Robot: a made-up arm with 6 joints.
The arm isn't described. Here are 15 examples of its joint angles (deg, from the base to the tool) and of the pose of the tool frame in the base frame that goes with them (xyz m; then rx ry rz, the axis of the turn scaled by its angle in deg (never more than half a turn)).
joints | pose
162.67 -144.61 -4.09 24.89 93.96 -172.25 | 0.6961 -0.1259 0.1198 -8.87 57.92 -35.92
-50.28 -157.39 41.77 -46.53 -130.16 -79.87 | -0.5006 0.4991 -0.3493 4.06 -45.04 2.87
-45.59 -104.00 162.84 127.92 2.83 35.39 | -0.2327 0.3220 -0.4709 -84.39 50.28 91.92
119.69 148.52 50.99 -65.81 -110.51 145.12 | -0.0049 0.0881 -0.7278 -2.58 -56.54 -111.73
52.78 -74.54 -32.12 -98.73 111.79 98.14 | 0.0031 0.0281 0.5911 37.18 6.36 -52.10
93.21 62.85 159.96 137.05 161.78 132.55 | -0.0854 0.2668 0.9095 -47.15 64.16 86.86
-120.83 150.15 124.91 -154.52 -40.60 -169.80 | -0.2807 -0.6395 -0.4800 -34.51 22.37 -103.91
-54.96 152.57 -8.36 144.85 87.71 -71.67 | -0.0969 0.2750 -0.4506 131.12 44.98 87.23
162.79 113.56 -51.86 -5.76 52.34 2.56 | 0.1306 0.0596 -0.1280 -139.52 16.25 90.82
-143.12 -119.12 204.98 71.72 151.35 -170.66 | -0.0925 -0.0317 -0.2823 81.57 -31.41 29.78
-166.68 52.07 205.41 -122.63 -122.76 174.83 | 0.0961 -0.0305 0.7698 104.80 -68.29 -99.99
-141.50 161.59 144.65 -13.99 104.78 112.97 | -0.5664 -0.3314 -0.4292 65.27 -61.71 88.93
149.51 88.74 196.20 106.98 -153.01 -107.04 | -0.1897 0.0791 0.6729 74.75 87.00 -32.15
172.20 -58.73 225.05 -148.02 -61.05 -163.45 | 0.2944 -0.1226 -0.1199 16.67 36.65 -150.66
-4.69 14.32 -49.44 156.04 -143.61 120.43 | 0.3901 0.0561 0.1528 39.01 -84.62 14.03
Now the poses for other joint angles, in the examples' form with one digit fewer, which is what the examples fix.
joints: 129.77 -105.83 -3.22 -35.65 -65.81 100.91
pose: 0.378 -0.333 0.591 15.1 -121.4 80.5
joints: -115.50 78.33 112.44 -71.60 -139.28 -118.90
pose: -0.431 -0.834 0.496 -158.8 -11.8 55.0
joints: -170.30 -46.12 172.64 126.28 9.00 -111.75
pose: 0.696 0.061 0.096 154.0 9.3 -45.6
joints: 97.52 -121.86 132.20 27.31 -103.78 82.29
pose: 0.149 -0.474 -0.588 68.9 -58.1 -19.4
